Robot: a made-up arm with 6 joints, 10 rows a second.
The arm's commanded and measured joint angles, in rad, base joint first. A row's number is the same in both.
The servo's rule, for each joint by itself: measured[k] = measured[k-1] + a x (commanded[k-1-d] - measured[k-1]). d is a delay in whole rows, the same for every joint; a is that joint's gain. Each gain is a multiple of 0.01, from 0.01 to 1. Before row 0 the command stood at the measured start. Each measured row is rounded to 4 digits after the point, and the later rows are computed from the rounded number. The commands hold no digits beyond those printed.
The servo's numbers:
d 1
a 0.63 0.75 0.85 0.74 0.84 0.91
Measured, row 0:
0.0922 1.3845 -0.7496 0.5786 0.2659 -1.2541
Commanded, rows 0 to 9:
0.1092 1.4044 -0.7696 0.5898 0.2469 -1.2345
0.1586 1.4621 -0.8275 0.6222 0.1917 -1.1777
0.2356 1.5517 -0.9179 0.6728 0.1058 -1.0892
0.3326 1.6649 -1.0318 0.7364 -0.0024 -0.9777
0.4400 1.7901 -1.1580 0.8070 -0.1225 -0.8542
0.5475 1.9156 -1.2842 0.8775 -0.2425 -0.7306
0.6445 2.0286 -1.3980 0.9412 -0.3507 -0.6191
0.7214 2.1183 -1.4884 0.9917 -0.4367 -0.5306
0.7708 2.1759 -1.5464 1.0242 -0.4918 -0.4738
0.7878 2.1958 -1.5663 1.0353 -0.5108 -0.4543
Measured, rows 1 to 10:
0.0922 1.3845 -0.7496 0.5786 0.2659 -1.2541
0.1029 1.3994 -0.7666 0.5869 0.2499 -1.2363
0.1380 1.4464 -0.8184 0.6130 0.2010 -1.1830
0.1995 1.5254 -0.9030 0.6573 0.1210 -1.0976
0.2834 1.6300 -1.0125 0.7158 0.0173 -0.9885
0.3821 1.7501 -1.1362 0.7833 -0.1001 -0.8663
0.4863 1.8742 -1.2620 0.8530 -0.2197 -0.7428
0.5860 1.9900 -1.3776 0.9183 -0.3297 -0.6302
0.6713 2.0862 -1.4718 0.9726 -0.4196 -0.5396
0.7340 2.1535 -1.5352 1.0108 -0.4802 -0.4797

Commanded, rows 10 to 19:
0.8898 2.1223 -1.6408 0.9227 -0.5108 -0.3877
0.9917 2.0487 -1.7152 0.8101 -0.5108 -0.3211
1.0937 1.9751 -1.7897 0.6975 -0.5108 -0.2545
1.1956 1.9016 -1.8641 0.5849 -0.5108 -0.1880
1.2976 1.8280 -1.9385 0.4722 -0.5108 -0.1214
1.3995 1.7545 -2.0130 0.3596 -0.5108 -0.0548
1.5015 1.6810 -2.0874 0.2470 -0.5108 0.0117
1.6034 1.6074 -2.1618 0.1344 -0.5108 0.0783
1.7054 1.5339 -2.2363 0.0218 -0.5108 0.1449
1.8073 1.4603 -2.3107 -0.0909 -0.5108 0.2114
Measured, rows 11 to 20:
0.7679 2.1852 -1.5616 1.0289 -0.5059 -0.4566
0.8447 2.1380 -1.6289 0.9503 -0.5100 -0.3939
0.9373 2.0710 -1.7023 0.8466 -0.5107 -0.3277
1.0358 1.9991 -1.7766 0.7363 -0.5108 -0.2611
1.1365 1.9260 -1.8510 0.6243 -0.5108 -0.1946
1.2380 1.8525 -1.9254 0.5117 -0.5108 -0.1280
1.3397 1.7790 -1.9999 0.3991 -0.5108 -0.0614
1.4416 1.7055 -2.0743 0.2865 -0.5108 0.0051
1.5435 1.6319 -2.1487 0.1739 -0.5108 0.0717
1.6455 1.5584 -2.2232 0.0613 -0.5108 0.1383

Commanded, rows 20 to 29:
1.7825 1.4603 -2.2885 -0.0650 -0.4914 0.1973
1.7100 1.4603 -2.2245 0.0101 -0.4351 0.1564
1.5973 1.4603 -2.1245 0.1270 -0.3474 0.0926
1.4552 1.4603 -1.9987 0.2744 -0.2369 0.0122
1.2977 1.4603 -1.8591 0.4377 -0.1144 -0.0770
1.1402 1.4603 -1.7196 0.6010 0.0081 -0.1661
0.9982 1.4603 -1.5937 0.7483 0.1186 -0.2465
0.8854 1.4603 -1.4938 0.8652 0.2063 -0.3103
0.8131 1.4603 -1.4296 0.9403 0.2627 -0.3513
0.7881 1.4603 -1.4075 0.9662 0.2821 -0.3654
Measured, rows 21 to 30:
1.7474 1.4848 -2.2976 -0.0513 -0.5108 0.2048
1.7695 1.4664 -2.2899 -0.0614 -0.4945 0.1980
1.7320 1.4618 -2.2343 -0.0085 -0.4446 0.1601
1.6471 1.4607 -2.1410 0.0918 -0.3630 0.0987
1.5262 1.4604 -2.0200 0.2269 -0.2571 0.0200
1.3822 1.4603 -1.8832 0.3829 -0.1372 -0.0683
1.2297 1.4603 -1.7441 0.5443 -0.0151 -0.1573
1.0839 1.4603 -1.6163 0.6953 0.0972 -0.2385
0.9588 1.4603 -1.5122 0.8210 0.1888 -0.3038
0.8670 1.4603 -1.4420 0.9093 0.2509 -0.3470

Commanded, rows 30 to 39:
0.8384 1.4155 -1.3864 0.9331 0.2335 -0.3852
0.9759 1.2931 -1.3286 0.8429 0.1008 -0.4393
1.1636 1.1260 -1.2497 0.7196 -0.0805 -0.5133
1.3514 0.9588 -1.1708 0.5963 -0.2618 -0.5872
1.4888 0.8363 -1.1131 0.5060 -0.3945 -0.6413
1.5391 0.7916 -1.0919 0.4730 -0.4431 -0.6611
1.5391 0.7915 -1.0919 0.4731 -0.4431 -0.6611
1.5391 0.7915 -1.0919 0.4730 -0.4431 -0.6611
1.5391 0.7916 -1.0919 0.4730 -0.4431 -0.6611
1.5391 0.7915 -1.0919 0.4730 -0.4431 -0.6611
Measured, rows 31 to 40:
0.8173 1.4603 -1.4127 0.9514 0.2771 -0.3637
0.8306 1.4267 -1.3903 0.9379 0.2405 -0.3833
0.9221 1.3265 -1.3379 0.8676 0.1232 -0.4343
1.0742 1.1761 -1.2629 0.7581 -0.0479 -0.5062
1.2488 1.0131 -1.1846 0.6384 -0.2276 -0.5799
1.4000 0.8805 -1.1238 0.5404 -0.3678 -0.6358
1.4876 0.8138 -1.0967 0.4905 -0.4311 -0.6588
1.5200 0.7971 -1.0926 0.4776 -0.4412 -0.6609
1.5320 0.7929 -1.0920 0.4742 -0.4428 -0.6611
1.5365 0.7919 -1.0919 0.4733 -0.4431 -0.6611

